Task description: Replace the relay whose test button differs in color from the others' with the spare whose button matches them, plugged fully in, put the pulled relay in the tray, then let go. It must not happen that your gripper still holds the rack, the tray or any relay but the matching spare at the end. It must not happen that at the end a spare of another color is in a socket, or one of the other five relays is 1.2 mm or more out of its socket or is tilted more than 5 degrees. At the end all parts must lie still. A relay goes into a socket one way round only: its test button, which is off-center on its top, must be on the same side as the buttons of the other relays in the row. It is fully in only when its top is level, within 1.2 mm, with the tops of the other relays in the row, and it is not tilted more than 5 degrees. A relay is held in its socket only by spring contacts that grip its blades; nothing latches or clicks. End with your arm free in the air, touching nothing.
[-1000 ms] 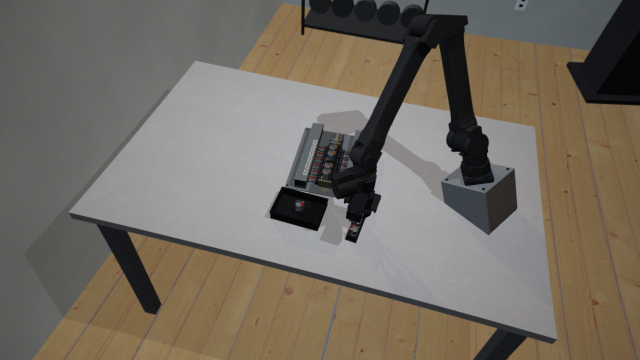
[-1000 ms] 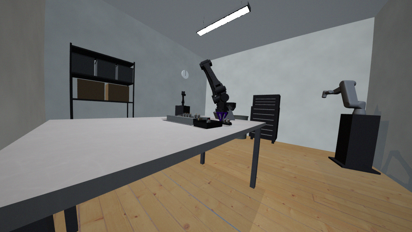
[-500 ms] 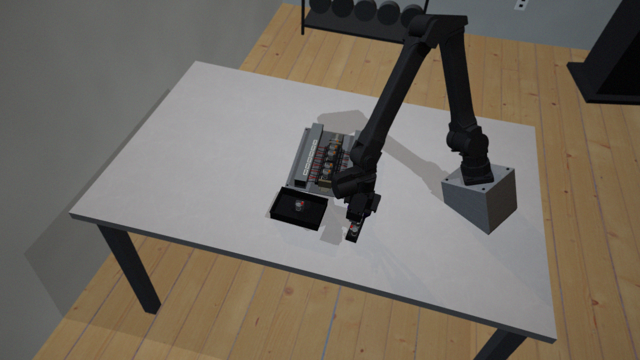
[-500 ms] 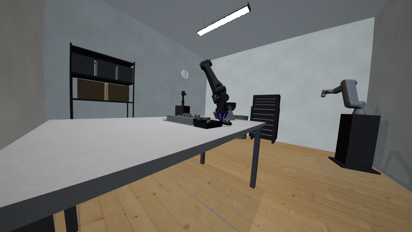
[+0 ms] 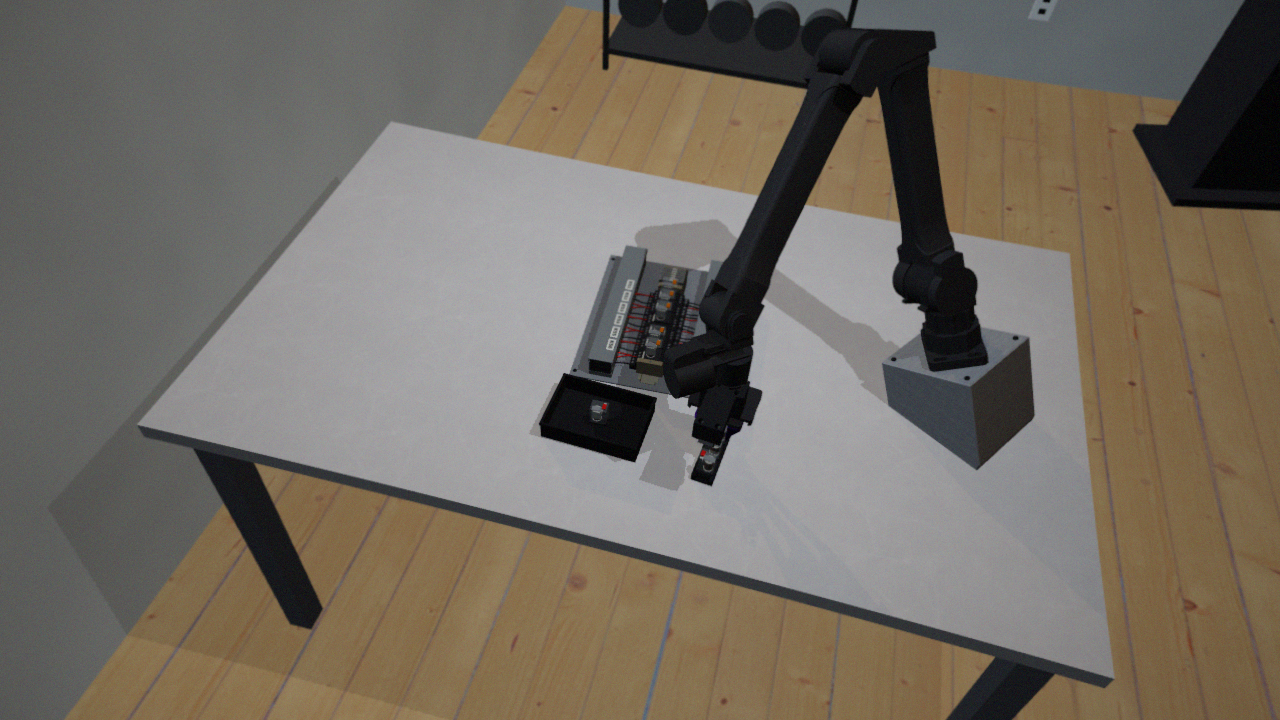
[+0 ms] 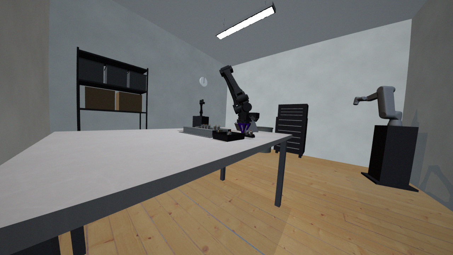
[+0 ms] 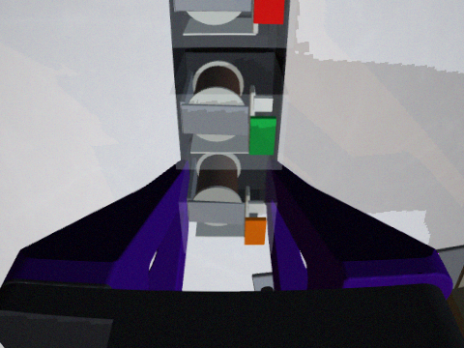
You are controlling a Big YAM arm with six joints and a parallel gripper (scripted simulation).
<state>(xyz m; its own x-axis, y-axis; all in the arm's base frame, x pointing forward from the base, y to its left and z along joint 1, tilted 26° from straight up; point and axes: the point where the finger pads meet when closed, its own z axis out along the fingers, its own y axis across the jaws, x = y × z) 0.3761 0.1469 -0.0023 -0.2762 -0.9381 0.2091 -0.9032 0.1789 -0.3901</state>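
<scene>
Right now my hand is 260 mm to the left of the grey panel, 100 mm short of it and 30 mm above it.
</scene>
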